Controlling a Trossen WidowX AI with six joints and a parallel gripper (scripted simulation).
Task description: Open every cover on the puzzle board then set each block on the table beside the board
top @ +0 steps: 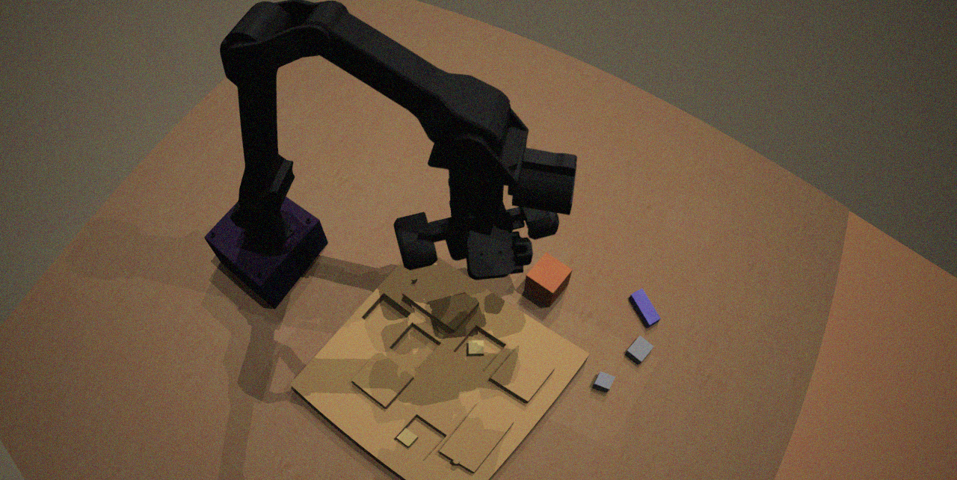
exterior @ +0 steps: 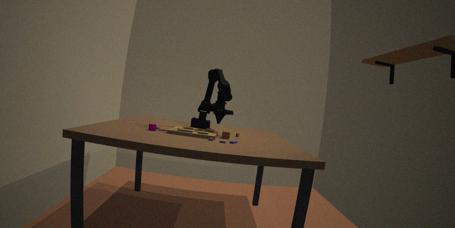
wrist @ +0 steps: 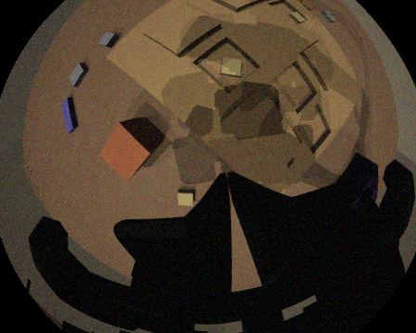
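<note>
Now: the tan puzzle board 12 cm to the right of my gripper tip, 6 cm below it and 6 cm ahead of it. From my gripper tip the other things lie so: blue-violet bar (20 cm ahead, 14 cm to the left, 8 cm below); then small orange block (13 cm to the left, 9 cm behind, 7 cm below); then orange cube (7 cm to the left, 7 cm ahead, 6 cm below).
</note>
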